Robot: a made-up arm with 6 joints.
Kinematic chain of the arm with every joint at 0, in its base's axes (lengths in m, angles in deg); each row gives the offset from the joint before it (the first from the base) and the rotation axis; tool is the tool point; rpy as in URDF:
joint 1: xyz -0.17 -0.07 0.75 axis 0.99 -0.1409 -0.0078
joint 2: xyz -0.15 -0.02 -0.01 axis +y
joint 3: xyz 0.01 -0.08 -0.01 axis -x
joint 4: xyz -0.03 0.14 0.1 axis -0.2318 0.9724 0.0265
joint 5: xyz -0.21 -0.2 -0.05 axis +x
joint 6: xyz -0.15 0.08 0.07 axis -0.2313 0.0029 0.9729
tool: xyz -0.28 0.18 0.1 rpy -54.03 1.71 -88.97
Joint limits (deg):
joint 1: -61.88..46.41
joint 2: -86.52..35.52
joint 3: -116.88..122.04
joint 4: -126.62..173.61
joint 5: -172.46..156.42
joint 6: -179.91..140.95
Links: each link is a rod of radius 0.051 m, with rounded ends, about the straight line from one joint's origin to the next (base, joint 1, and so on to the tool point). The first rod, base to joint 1, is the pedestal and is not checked.
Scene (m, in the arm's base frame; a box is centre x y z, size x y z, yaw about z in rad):
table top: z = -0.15
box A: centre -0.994 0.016 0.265 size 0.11 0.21 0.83 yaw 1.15
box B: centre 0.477 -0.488 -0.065 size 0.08 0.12 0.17 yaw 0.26
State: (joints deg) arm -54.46 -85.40 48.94 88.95 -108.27 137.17
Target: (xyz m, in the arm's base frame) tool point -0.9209 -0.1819 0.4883
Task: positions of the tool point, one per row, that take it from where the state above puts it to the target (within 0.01 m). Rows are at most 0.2 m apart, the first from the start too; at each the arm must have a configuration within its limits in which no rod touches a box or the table.
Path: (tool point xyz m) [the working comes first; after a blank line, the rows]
Joints at the target: -61.88 -86.52 10.86 61.12 -119.76 85.09
Straight joint move there: touches box A.

1: -0.5291 0.0997 0.4051
2: -0.6662 -0.0314 0.4310
3: -0.7500 -0.1848 0.4969
4: -0.8140 -0.1659 0.4909
5: -0.8724 -0.1650 0.4895
6: -0.9209 -0.1820 0.4883

